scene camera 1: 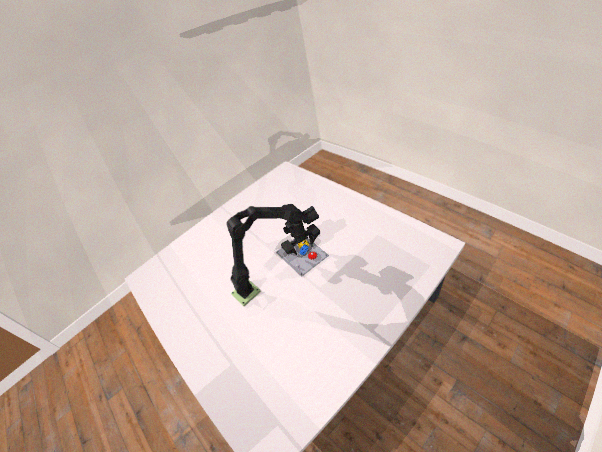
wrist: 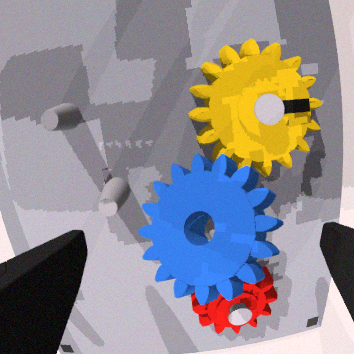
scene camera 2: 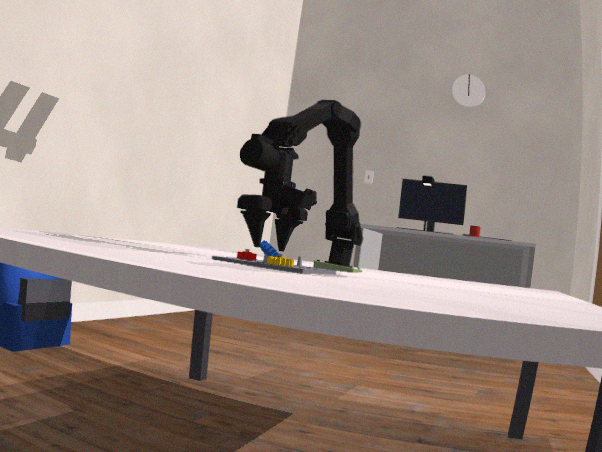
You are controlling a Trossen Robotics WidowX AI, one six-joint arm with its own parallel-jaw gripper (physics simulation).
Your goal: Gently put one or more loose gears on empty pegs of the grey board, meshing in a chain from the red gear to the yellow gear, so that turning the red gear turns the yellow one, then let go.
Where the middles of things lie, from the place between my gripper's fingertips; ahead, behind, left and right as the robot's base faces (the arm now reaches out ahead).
My gripper is now 10 mm above the blue gear [wrist: 218, 190]. Round my hand: yellow gear [wrist: 229, 98]: 30 mm ahead, 40 mm to the left, 20 mm below; then red gear [wrist: 255, 296]: 50 mm to the right, 20 mm below; then grey board [wrist: 129, 75]: 10 mm behind, 10 mm to the left, 30 mm below.
